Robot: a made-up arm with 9 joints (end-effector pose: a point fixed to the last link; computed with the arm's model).
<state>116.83 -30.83 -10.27 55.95 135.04 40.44 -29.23 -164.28 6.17</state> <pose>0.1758 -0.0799 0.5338 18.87 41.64 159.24</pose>
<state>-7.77 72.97 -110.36 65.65 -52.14 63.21 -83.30 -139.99 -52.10</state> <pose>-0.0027 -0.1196 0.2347 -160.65 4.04 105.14</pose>
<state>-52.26 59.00 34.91 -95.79 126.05 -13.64 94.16 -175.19 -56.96</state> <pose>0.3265 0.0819 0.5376 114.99 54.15 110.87</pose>
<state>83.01 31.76 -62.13 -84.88 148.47 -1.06 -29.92 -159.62 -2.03</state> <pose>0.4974 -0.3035 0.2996 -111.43 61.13 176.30</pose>
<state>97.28 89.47 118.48 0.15 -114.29 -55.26 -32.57 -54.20 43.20</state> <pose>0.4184 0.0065 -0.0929 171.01 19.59 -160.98</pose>
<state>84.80 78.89 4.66 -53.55 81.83 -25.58 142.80 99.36 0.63</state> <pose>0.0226 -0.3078 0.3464 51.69 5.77 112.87</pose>
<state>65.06 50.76 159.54 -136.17 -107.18 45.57 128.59 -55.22 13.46</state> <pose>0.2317 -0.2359 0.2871 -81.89 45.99 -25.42</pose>
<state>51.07 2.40 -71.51 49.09 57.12 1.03 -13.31 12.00 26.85</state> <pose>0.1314 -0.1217 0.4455 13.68 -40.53 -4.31</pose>
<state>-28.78 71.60 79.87 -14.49 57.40 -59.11 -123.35 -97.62 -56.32</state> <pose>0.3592 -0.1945 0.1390 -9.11 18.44 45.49</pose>
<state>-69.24 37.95 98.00 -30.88 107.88 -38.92 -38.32 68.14 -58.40</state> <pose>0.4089 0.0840 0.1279 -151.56 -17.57 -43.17</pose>
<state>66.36 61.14 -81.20 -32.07 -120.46 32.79 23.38 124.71 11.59</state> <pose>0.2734 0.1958 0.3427 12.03 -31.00 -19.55</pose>
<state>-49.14 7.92 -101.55 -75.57 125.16 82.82 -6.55 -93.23 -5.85</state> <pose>0.0545 0.2806 -0.1123 16.06 -76.26 -81.09</pose>
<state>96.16 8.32 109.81 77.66 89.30 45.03 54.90 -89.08 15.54</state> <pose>0.1503 0.0616 -0.1816 40.28 -57.23 -84.37</pose>
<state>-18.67 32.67 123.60 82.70 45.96 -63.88 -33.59 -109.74 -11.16</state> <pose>0.1302 0.3422 -0.0803 0.35 -65.03 -100.62</pose>
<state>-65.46 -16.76 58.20 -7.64 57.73 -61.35 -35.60 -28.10 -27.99</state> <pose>0.0863 0.3214 0.0593 142.46 46.80 -31.23</pose>
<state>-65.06 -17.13 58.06 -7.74 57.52 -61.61 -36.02 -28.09 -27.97</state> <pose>0.0859 0.3216 0.0596 142.46 47.14 -31.41</pose>
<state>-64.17 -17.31 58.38 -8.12 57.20 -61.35 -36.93 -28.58 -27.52</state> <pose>0.0882 0.3240 0.0615 143.29 47.85 -32.35</pose>
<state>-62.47 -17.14 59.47 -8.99 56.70 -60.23 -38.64 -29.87 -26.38</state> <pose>0.0955 0.3299 0.0663 145.54 49.23 -34.47</pose>
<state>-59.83 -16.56 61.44 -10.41 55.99 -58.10 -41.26 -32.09 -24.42</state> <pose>0.1095 0.3394 0.0749 149.45 51.48 -37.94</pose>
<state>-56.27 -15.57 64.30 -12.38 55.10 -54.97 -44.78 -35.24 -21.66</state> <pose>0.1319 0.3512 0.0883 155.02 54.88 -42.68</pose>
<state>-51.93 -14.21 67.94 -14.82 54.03 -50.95 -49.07 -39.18 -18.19</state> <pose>0.1634 0.3627 0.1069 162.18 59.57 -48.20</pose>
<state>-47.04 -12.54 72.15 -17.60 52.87 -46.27 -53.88 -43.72 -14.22</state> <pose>0.2038 0.3701 0.1309 170.88 65.51 -53.77</pose>
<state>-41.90 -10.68 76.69 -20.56 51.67 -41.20 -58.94 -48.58 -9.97</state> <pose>0.2504 0.3694 0.1592 -178.15 72.47 -57.62</pose>
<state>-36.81 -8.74 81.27 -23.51 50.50 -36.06 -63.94 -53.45 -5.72</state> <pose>0.2985 0.3583 0.1894 -160.64 79.76 -54.49</pose>
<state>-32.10 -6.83 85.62 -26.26 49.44 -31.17 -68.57 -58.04 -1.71</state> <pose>0.3429 0.3378 0.2189 -108.92 85.29 -15.86</pose>
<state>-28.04 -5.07 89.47 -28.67 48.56 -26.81 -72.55 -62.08 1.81</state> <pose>0.3792 0.3115 0.2450 -35.18 82.76 46.73</pose>
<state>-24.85 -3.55 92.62 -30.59 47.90 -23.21 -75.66 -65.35 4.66</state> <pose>0.4055 0.2849 0.2658 -14.81 77.64 58.31</pose>
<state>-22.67 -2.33 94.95 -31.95 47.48 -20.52 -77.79 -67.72 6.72</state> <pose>0.4224 0.2630 0.2805 -7.24 73.64 59.64</pose>
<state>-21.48 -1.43 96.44 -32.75 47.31 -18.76 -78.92 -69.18 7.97</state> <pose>0.4319 0.2484 0.2893 -3.99 71.26 59.05</pose>
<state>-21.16 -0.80 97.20 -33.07 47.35 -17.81 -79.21 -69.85 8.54</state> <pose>0.4361 0.2414 0.2932 -3.00 70.34 58.21</pose>
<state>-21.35 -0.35 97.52 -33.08 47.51 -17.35 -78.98 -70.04 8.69</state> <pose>0.4374 0.2393 0.2942 -3.17 70.36 57.41</pose>
